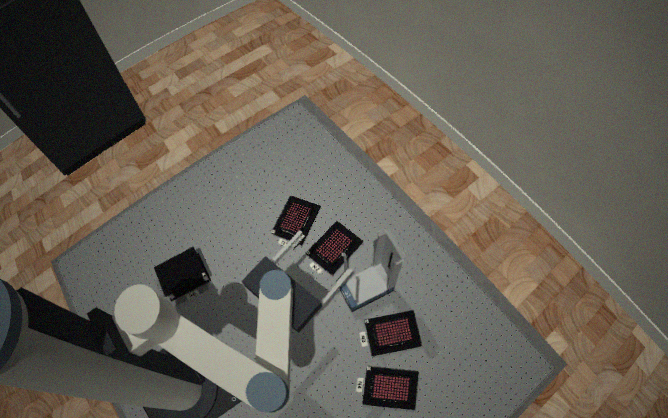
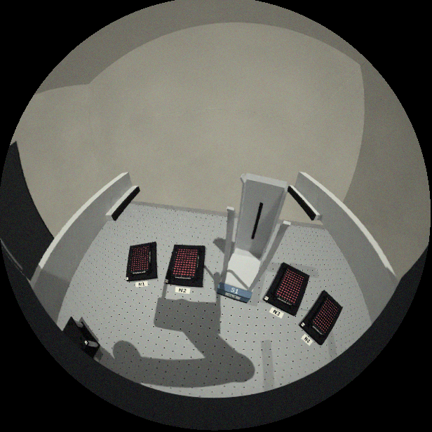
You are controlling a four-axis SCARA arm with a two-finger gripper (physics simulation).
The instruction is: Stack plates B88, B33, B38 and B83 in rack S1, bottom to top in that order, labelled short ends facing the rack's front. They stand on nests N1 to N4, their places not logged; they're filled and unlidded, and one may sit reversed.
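Frame: origin at the arm's base, x left, y back, z up, level; millimetres.
Where they show: gripper, fingertip midpoint: (image 1: 325,251).
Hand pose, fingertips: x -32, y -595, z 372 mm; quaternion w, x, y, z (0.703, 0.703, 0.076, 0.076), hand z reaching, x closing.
Each offset is from my fingertips to the top centre of the thing. Level surfaces: height alone.
Four black plates with red-filled wells stand on nests: at N1 the plate @[dz -333, dx +292, dy -66 mm] (image 1: 296,218) (image 2: 141,261), at N2 the plate @[dz -333, dx +120, dy -108 mm] (image 1: 335,245) (image 2: 185,265), at N3 the plate @[dz -333, dx -235, dy -69 mm] (image 1: 393,332) (image 2: 287,289), at N4 the plate @[dz -333, dx -368, dy +51 mm] (image 1: 391,387) (image 2: 322,317). Their codes are too small to read. Rack S1 @[dz -57, dx -64, dy -101 mm] (image 1: 384,255) (image 2: 234,290) stands between N2 and N3, with a tall slotted back, upright posts and a blue front; its pale floor shows bare. My gripper (image 1: 327,252) (image 2: 213,176) is open and empty, raised above the board near N1, N2 and the rack.
A black box-like stand (image 1: 182,272) (image 2: 80,337) sits on the perforated grey board @[dz -358 mm] (image 1: 240,210) (image 2: 180,220), left of N1. My pale arm (image 1: 215,350) reaches across the board's near side. A tall black cabinet (image 1: 75,90) stands beyond the board at upper left.
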